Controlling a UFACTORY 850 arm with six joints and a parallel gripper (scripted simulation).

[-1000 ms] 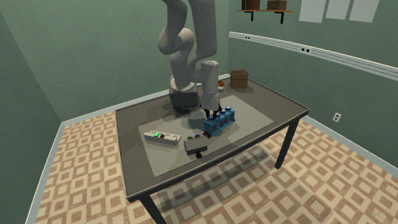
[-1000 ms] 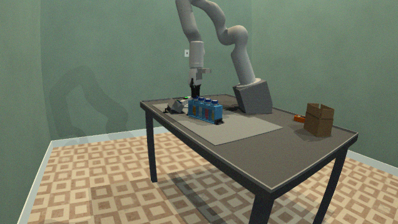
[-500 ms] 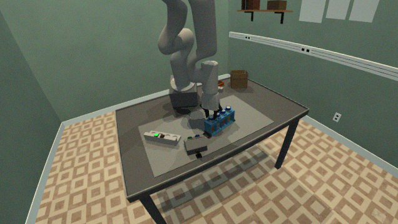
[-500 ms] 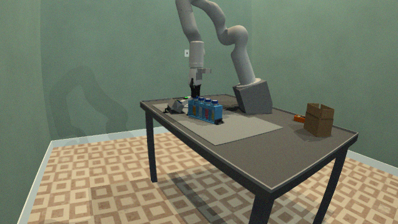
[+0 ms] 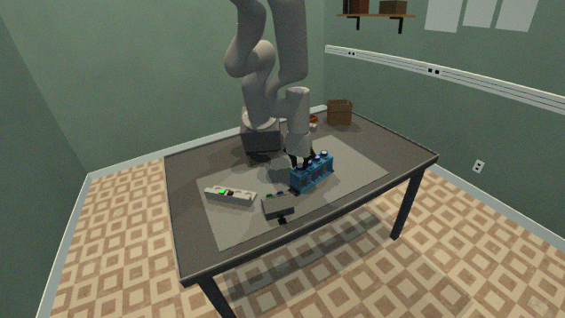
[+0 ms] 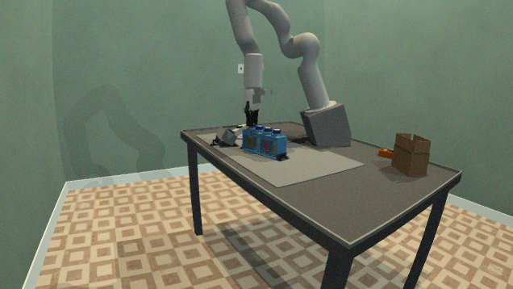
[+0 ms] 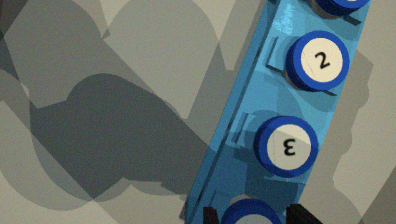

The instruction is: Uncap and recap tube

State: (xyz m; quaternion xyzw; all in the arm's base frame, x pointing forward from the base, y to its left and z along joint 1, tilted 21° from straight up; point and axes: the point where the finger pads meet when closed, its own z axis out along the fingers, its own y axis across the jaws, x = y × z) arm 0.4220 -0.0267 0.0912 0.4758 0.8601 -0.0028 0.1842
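Now: the blue cap marked 4 20 mm below my hand. From my hand the other things lie so: blue key 30 mm ahead, 120 mm to the right, 70 mm below; green key 20 mm ahead, 170 mm to the right, 70 mm below; grey key housing 40 mm ahead, 150 mm to the right, 80 mm below.
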